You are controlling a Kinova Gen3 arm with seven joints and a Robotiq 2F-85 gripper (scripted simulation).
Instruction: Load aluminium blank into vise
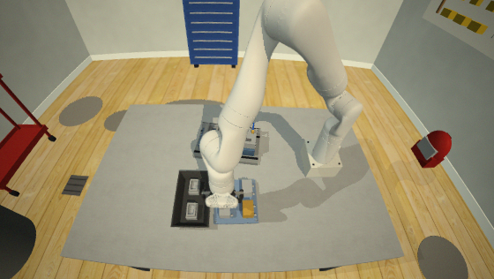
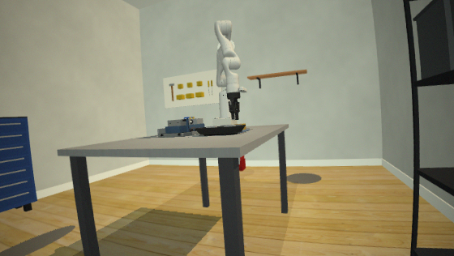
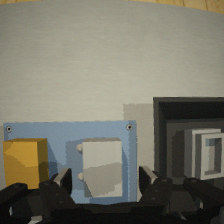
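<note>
Right now the brass blank is 9 cm behind my hand, 1 cm to the left of it and 6 cm below it. Round my hand: hose block: 13 cm behind, 30 cm to the right, 1 cm below; then vise: 4 cm behind, 33 cm to the right, 4 cm below.
</note>
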